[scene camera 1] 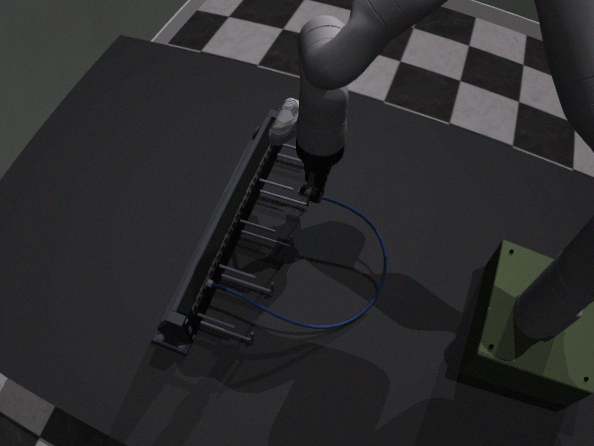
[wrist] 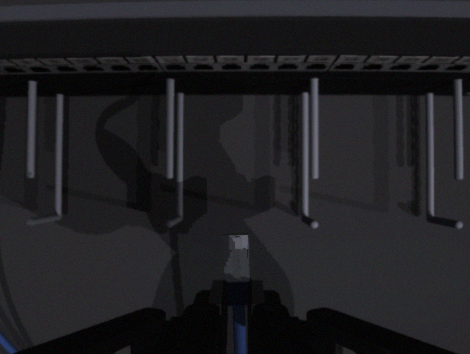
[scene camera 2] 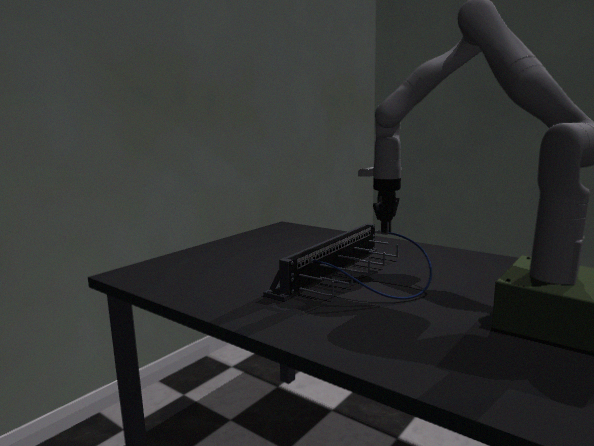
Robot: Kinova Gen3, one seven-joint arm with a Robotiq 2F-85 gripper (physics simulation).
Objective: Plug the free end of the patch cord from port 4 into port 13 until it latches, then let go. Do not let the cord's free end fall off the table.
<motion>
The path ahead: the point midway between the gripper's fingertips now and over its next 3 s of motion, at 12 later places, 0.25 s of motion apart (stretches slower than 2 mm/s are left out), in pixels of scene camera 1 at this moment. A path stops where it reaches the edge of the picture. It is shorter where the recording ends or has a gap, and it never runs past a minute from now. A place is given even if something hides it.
The gripper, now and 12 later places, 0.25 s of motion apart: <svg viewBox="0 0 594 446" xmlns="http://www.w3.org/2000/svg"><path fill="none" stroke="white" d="M316 197L335 203L340 205L339 211L338 217L338 219L337 219L337 220L337 220L337 221L337 221L337 222L336 222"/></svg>
</motion>
